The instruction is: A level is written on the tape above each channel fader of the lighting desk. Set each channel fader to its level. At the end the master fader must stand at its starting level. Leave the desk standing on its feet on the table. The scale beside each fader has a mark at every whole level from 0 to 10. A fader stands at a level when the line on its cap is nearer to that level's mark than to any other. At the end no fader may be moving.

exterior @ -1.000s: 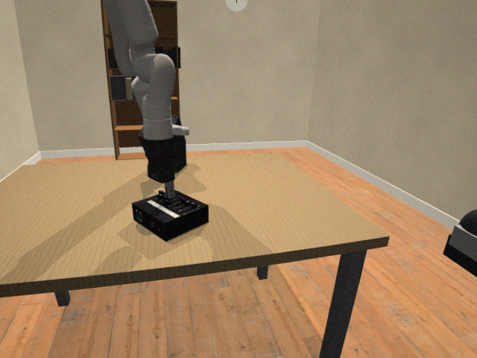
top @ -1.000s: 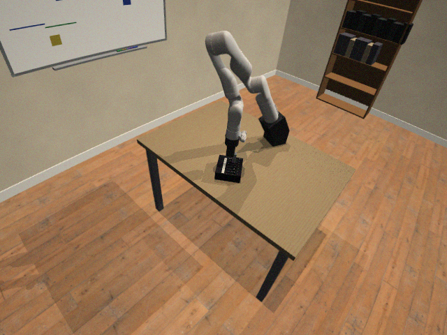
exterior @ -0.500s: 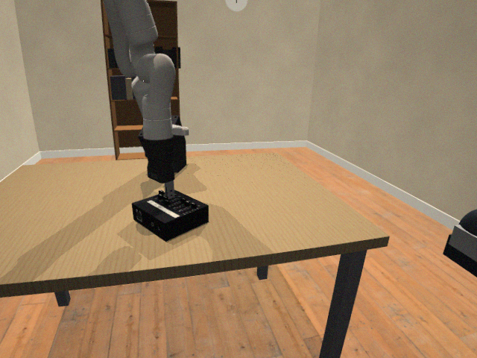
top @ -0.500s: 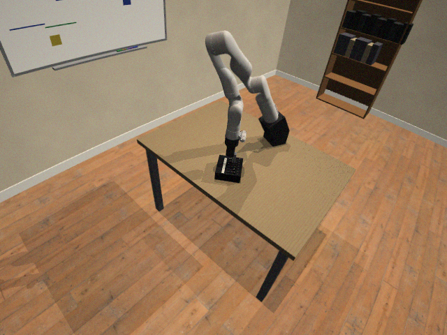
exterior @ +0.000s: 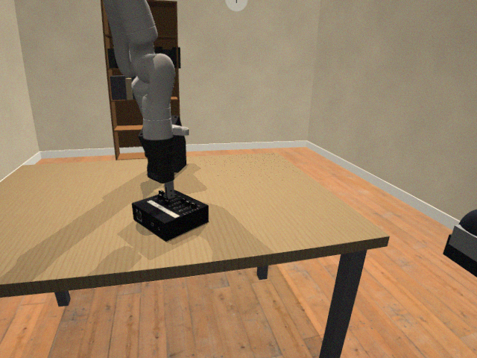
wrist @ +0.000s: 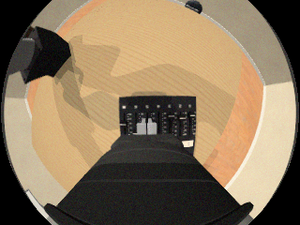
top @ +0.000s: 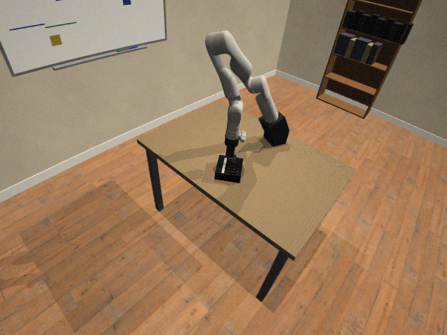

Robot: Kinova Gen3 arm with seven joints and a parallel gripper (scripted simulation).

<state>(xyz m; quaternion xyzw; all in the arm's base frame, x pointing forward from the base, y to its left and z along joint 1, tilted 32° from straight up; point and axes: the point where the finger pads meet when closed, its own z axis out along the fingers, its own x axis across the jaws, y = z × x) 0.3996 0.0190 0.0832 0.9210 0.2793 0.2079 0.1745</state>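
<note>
Right now my hand is 1 cm past the fader, 3 cm to the left of it and 1 cm above it.
</note>
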